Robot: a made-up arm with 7 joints. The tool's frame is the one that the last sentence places.
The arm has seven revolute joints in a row. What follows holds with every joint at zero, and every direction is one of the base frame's.
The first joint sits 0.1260 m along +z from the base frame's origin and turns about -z.
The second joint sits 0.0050 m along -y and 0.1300 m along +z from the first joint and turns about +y.
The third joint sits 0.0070 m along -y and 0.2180 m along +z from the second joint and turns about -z.
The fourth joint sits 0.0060 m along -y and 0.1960 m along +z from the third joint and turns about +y.
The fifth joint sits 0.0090 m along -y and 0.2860 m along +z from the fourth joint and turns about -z.
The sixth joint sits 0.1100 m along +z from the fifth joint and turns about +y.
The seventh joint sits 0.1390 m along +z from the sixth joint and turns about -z.
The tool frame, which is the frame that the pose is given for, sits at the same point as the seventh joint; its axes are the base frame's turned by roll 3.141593, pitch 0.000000 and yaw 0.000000 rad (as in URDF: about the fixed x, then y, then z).
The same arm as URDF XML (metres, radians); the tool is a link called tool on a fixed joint. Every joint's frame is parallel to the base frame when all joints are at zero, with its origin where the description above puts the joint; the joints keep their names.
<robot name="arm">
<joint name="tool_joint" type="fixed"><parent link="link7"/><child link="tool"/><origin xyz="0 0 0" rpy="-3.1416 0 0"/></joint>
<joint name="joint 7" type="continuous"><parent link="link6"/><child link="link7"/><origin xyz="0 0 0.139" rpy="0 0 0"/><axis xyz="0 0 -1"/></joint>
<joint name="joint 6" type="continuous"><parent link="link5"/><child link="link6"/><origin xyz="0 0 0.11" rpy="0 0 0"/><axis xyz="0 1 0"/></joint>
<joint name="joint 5" type="continuous"><parent link="link4"/><child link="link5"/><origin xyz="0 -0.009 0.286" rpy="0 0 0"/><axis xyz="0 0 -1"/></joint>
<joint name="joint 4" type="continuous"><parent link="link3"/><child link="link4"/><origin xyz="0 -0.006 0.196" rpy="0 0 0"/><axis xyz="0 1 0"/></joint>
<joint name="joint 3" type="continuous"><parent link="link2"/><child link="link3"/><origin xyz="0 -0.007 0.218" rpy="0 0 0"/><axis xyz="0 0 -1"/></joint>
<joint name="joint 2" type="continuous"><parent link="link1"/><child link="link2"/><origin xyz="0 -0.005 0.13" rpy="0 0 0"/><axis xyz="0 1 0"/></joint>
<joint name="joint 1" type="continuous"><parent link="base_link"/><child link="link1"/><origin xyz="0 0 0.126" rpy="0 0 0"/><axis xyz="0 0 -1"/></joint>
<link name="base_link"/>
<link name="link1"/>
<link name="link2"/>
<link name="link3"/>
<link name="link4"/>
<link name="link5"/>
<link name="link6"/>
<link name="link7"/>
<link name="tool"/>
</robot>

